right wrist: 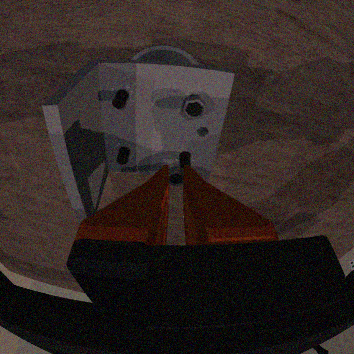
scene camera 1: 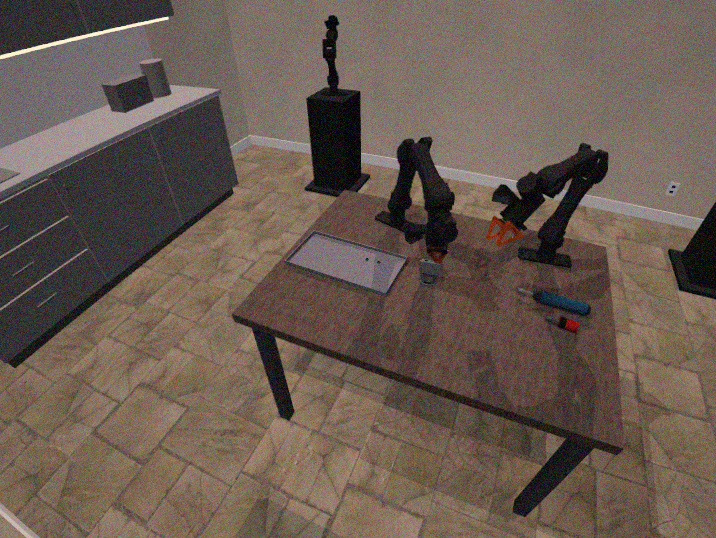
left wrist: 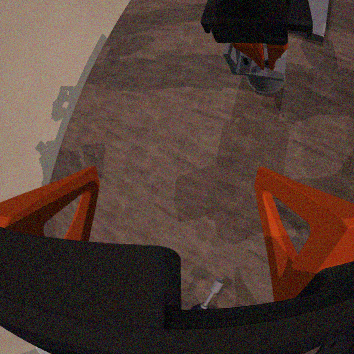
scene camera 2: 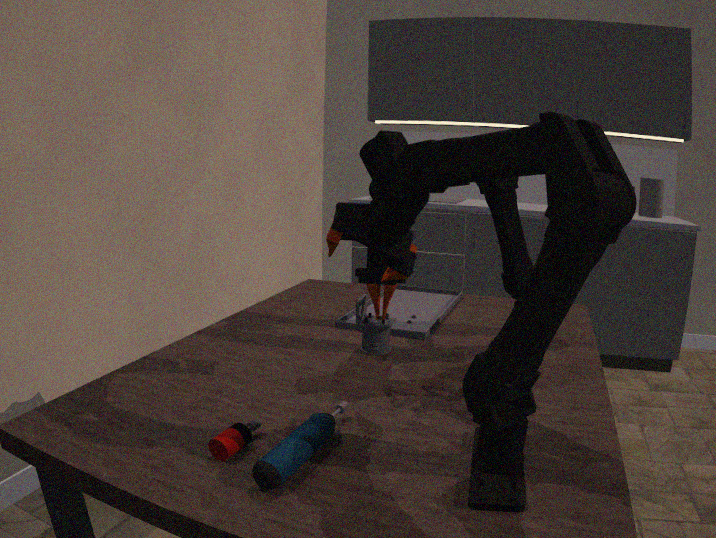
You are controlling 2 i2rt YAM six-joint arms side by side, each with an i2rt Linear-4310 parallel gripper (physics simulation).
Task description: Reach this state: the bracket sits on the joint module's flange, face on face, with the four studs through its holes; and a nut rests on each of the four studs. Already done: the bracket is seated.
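Note:
The grey bracket sits on the flange of the round joint module. In the right wrist view a nut rests on the upper-right stud; the upper-left stud, lower-left stud and lower-right stud show bare. My right gripper is shut on a small dark nut, beside the lower-right stud at the bracket's edge. My left gripper is open and empty, raised above the table. Two nuts lie in the tray.
The shallow grey tray is left of the joint module in scene camera 1. A blue-handled tool and a shorter red-and-black tool lie toward the table's right side there.

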